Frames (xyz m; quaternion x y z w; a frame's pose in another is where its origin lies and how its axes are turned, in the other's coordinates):
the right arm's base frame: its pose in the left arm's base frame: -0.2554 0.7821 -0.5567 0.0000 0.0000 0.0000 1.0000
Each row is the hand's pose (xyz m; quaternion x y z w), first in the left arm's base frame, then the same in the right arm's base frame.
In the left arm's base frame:
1: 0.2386 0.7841 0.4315 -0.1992 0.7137 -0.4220 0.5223
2: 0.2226 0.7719 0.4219 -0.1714 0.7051 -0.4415 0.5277
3: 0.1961 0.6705 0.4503 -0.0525 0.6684 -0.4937 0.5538
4: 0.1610 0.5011 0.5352 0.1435 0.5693 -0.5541 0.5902
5: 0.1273 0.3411 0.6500 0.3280 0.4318 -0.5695 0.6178
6: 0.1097 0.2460 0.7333 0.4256 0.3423 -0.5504 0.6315
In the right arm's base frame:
1: 0.4940 0.0020 0.9882 -0.1992 0.7137 -0.4220 0.5223
2: 0.4780 -0.0102 0.9786 -0.1714 0.7051 -0.4415 0.5277
3: 0.4515 -0.1116 1.0070 -0.0525 0.6684 -0.4937 0.5538
4: 0.4164 -0.2810 1.0919 0.1435 0.5693 -0.5541 0.5902
5: 0.3827 -0.4410 1.2067 0.3280 0.4318 -0.5695 0.6178
6: 0.3651 -0.5361 1.2900 0.4256 0.3423 -0.5504 0.6315

